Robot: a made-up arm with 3 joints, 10 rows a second.
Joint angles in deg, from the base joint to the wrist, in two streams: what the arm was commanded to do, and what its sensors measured. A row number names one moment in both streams.
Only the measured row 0 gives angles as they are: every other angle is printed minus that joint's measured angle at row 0.
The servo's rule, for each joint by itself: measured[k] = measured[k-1] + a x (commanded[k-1-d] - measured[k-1]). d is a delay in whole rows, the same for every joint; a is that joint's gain. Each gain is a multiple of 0.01, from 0.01 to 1. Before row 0 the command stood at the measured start. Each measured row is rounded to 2 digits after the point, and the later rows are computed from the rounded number. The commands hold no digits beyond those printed.
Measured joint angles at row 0:
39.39 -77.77 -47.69
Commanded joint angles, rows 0 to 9:
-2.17 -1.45 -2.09
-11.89 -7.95 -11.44
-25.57 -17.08 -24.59
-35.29 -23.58 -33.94
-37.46 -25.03 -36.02
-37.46 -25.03 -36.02
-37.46 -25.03 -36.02
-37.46 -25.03 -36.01
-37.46 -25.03 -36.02
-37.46 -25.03 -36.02
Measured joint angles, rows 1 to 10:
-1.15 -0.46 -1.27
-6.84 -2.86 -7.47
-16.77 -7.41 -17.91
-26.59 -12.58 -27.69
-32.35 -16.56 -32.77
-35.06 -19.27 -34.75
-36.33 -21.11 -35.52
-36.93 -22.36 -35.82
-37.21 -23.21 -35.94
-37.34 -23.79 -35.99
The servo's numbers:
d 0
a 0.53 0.32 0.61

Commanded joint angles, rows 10 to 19:
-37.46 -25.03 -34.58
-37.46 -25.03 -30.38
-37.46 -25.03 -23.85
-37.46 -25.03 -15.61
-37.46 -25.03 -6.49
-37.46 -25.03 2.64
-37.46 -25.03 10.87
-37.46 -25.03 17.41
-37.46 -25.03 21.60
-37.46 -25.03 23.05
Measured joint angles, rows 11 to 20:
-37.40 -24.19 -35.13
-37.43 -24.46 -32.23
-37.45 -24.64 -27.12
-37.46 -24.76 -20.10
-37.46 -24.85 -11.80
-37.46 -24.91 -2.99
-37.46 -24.95 5.46
-37.46 -24.98 12.75
-37.46 -25.00 18.15
-37.46 -25.01 21.14

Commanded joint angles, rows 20 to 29:
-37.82 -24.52 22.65
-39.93 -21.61 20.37
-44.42 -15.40 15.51
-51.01 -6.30 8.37
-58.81 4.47 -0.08
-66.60 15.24 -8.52
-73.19 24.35 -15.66
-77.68 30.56 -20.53
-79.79 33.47 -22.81
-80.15 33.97 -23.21
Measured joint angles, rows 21 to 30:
-37.65 -24.85 22.06
-38.86 -23.81 21.03
-41.81 -21.12 17.66
-46.69 -16.38 11.99
-53.11 -9.71 4.63
-60.26 -1.73 -3.39
-67.11 6.62 -10.87
-72.71 14.28 -16.76
-76.46 20.42 -20.45
-78.42 24.76 -22.13

